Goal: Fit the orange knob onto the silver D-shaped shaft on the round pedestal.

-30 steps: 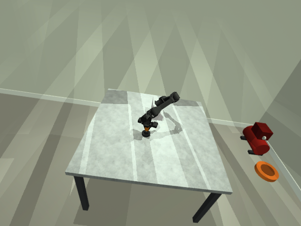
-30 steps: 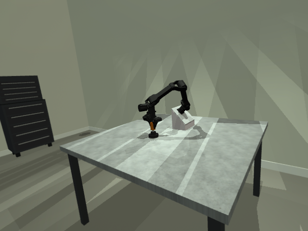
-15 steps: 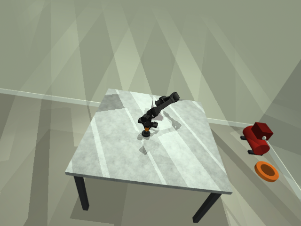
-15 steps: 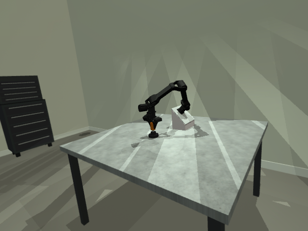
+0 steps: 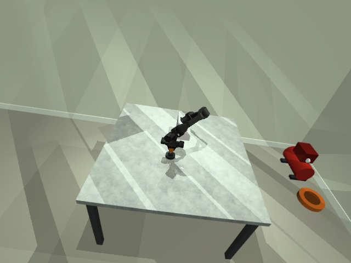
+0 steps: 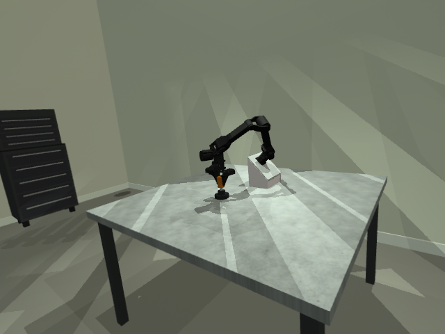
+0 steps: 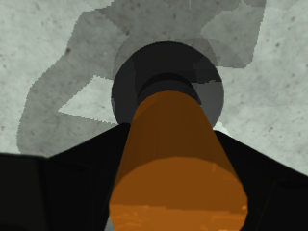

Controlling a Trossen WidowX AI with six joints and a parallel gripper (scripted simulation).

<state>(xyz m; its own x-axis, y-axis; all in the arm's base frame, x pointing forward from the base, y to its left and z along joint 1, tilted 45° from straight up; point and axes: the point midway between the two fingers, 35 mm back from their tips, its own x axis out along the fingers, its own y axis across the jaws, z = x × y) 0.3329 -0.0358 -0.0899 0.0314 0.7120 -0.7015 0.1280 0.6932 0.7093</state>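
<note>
Now: gripper tip 3 cm below the orange knob. Round my gripper tip: pedestal 4 cm below.
</note>
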